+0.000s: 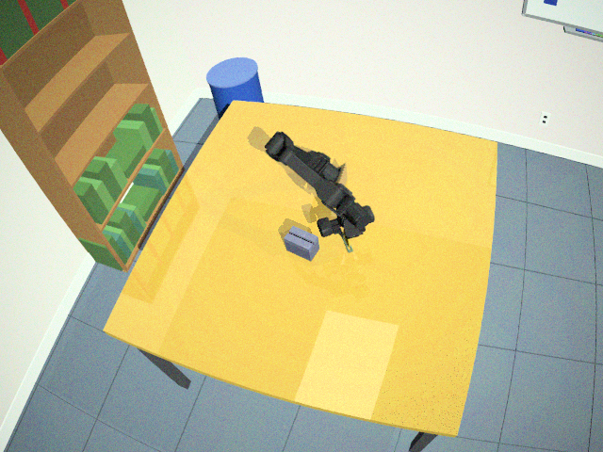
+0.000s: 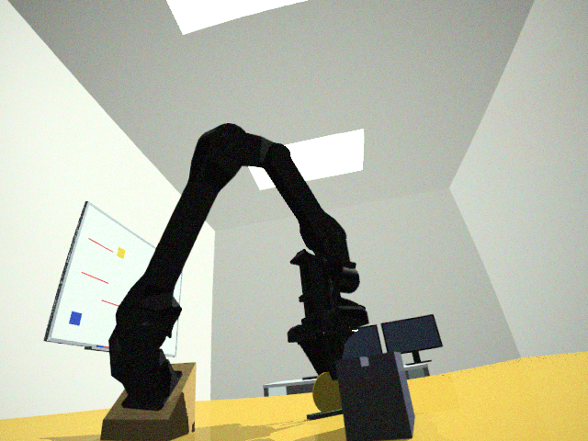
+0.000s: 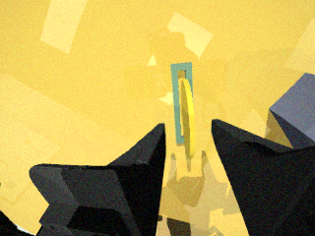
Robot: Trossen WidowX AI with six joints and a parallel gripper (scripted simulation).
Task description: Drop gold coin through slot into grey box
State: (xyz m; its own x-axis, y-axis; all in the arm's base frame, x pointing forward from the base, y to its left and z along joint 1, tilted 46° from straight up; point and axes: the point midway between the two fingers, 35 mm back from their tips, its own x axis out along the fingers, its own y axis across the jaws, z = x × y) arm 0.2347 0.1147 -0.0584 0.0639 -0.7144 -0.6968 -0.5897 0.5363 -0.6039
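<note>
The gold coin is 20 mm below my gripper tip.
</note>
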